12 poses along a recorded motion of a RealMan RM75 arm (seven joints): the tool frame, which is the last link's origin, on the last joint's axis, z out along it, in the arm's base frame.
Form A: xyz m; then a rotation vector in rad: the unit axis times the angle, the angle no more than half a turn.
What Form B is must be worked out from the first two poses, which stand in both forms.
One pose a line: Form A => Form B
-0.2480 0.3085 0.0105 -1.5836 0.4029 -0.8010 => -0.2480 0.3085 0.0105 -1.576 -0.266 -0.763
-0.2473 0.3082 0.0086 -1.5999 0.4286 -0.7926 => -0.2473 0.3082 0.0086 -1.599 -0.252 -0.769
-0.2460 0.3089 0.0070 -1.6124 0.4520 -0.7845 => -0.2460 0.3089 0.0070 -1.618 -0.239 -0.775
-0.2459 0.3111 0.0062 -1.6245 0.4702 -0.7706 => -0.2459 0.3111 0.0062 -1.635 -0.225 -0.774
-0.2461 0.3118 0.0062 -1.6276 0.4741 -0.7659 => -0.2461 0.3118 0.0062 -1.640 -0.221 -0.773
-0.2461 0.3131 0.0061 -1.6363 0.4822 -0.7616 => -0.2461 0.3131 0.0061 -1.651 -0.217 -0.773
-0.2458 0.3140 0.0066 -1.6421 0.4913 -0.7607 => -0.2458 0.3140 0.0066 -1.659 -0.213 -0.777
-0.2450 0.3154 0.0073 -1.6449 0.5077 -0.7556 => -0.2450 0.3154 0.0073 -1.667 -0.203 -0.783
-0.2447 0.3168 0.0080 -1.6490 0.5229 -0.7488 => -0.2447 0.3168 0.0080 -1.675 -0.192 -0.787
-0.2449 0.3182 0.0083 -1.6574 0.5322 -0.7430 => -0.2449 0.3182 0.0083 -1.687 -0.187 -0.788
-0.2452 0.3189 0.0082 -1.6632 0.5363 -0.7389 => -0.2452 0.3189 0.0082 -1.694 -0.184 -0.787
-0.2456 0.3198 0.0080 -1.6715 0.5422 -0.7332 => -0.2456 0.3198 0.0080 -1.704 -0.181 -0.785
